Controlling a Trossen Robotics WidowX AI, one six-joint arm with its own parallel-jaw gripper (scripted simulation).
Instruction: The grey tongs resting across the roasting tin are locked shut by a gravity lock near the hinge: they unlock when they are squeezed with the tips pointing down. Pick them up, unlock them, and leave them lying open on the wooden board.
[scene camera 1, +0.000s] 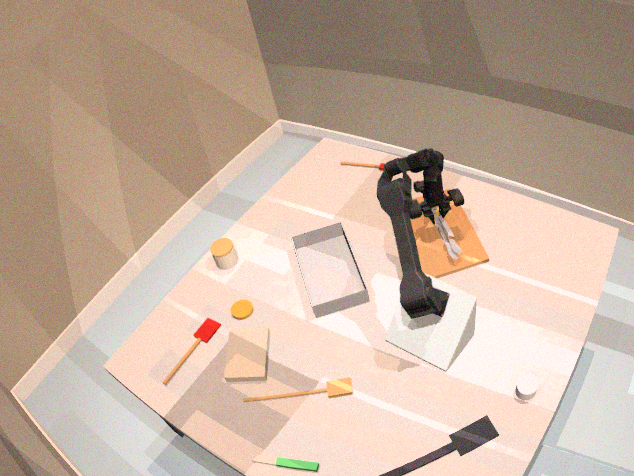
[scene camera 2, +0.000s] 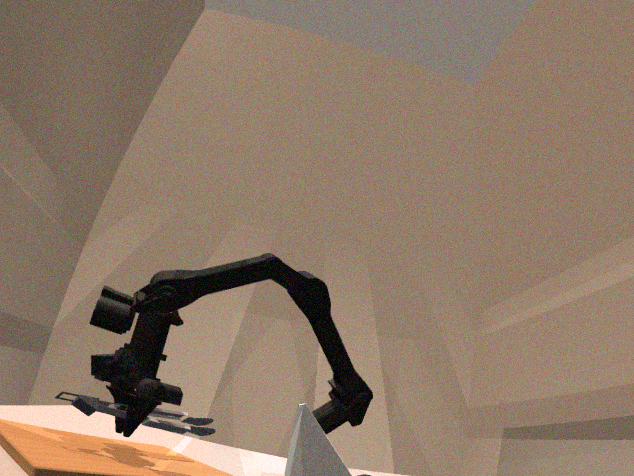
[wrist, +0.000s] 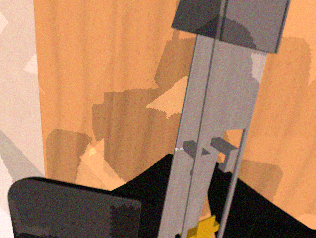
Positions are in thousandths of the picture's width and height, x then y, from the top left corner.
Labels:
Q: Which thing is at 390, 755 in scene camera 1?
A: A wooden block.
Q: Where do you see a wooden board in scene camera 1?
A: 687, 547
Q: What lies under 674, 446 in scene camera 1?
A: My gripper.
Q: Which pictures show my gripper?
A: Scene camera 1, scene camera 2 and the wrist view: all of them.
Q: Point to a wooden board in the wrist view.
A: At 353, 368

